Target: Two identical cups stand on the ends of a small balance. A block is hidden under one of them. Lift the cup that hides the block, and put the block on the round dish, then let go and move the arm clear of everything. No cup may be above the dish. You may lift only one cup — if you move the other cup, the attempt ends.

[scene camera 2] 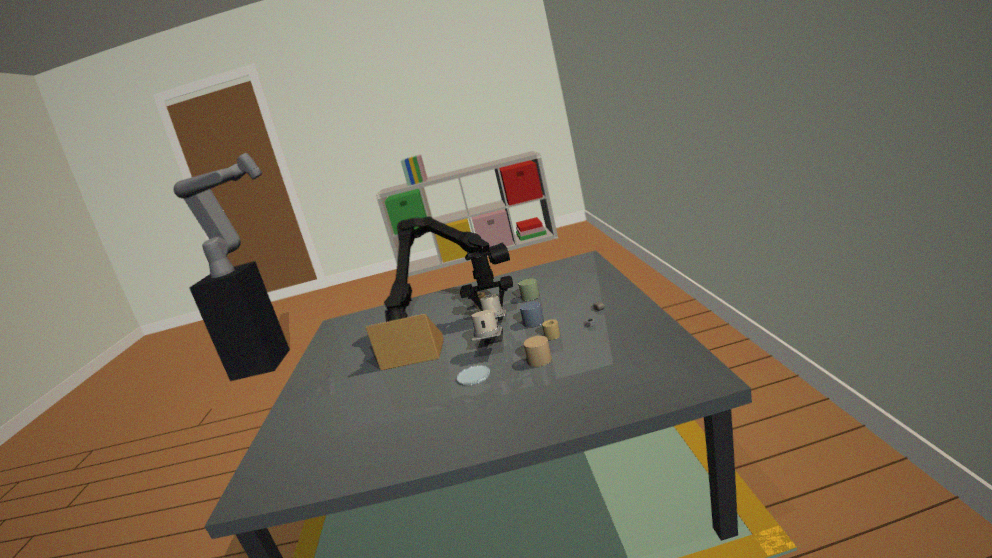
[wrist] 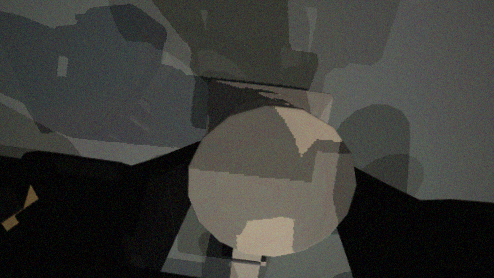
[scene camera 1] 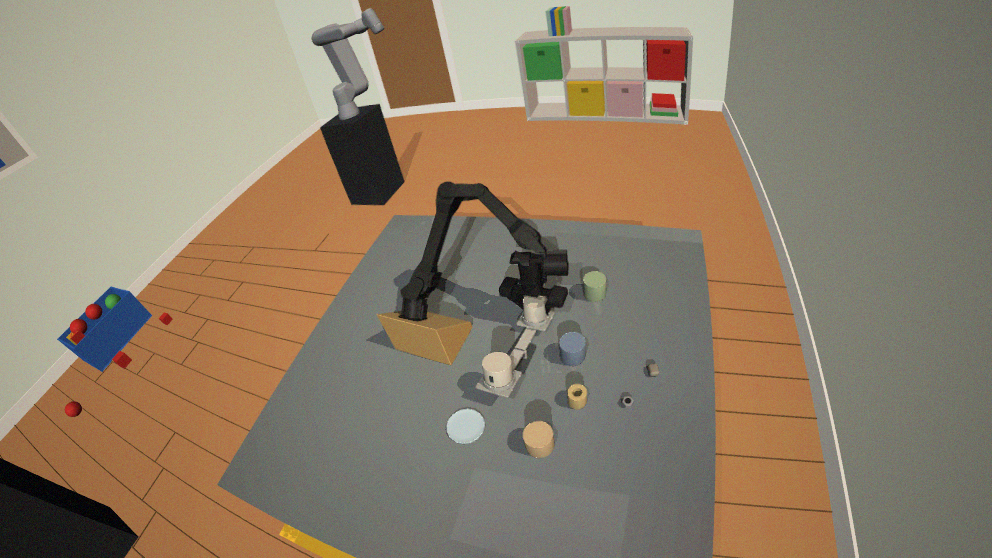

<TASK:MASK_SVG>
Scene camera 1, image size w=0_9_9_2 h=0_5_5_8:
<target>gripper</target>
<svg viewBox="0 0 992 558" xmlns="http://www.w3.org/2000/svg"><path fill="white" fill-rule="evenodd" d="M504 278L499 287L500 296L507 297L507 299L513 301L522 310L524 310L524 295L536 298L538 296L547 297L548 300L545 304L547 315L551 308L562 308L568 295L566 287L554 285L551 289L543 288L544 283L547 282L546 272L542 272L542 264L540 264L541 274L536 279L526 280L521 276L520 279Z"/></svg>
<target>cup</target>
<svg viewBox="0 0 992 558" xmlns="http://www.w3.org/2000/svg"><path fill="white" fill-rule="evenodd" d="M493 352L482 360L484 380L489 386L503 387L513 380L512 361L506 353Z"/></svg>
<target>tan cylinder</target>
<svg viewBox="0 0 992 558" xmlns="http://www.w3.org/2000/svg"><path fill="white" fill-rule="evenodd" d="M529 423L522 432L523 441L529 455L535 458L549 456L555 447L551 425L549 426L543 421Z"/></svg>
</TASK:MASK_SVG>
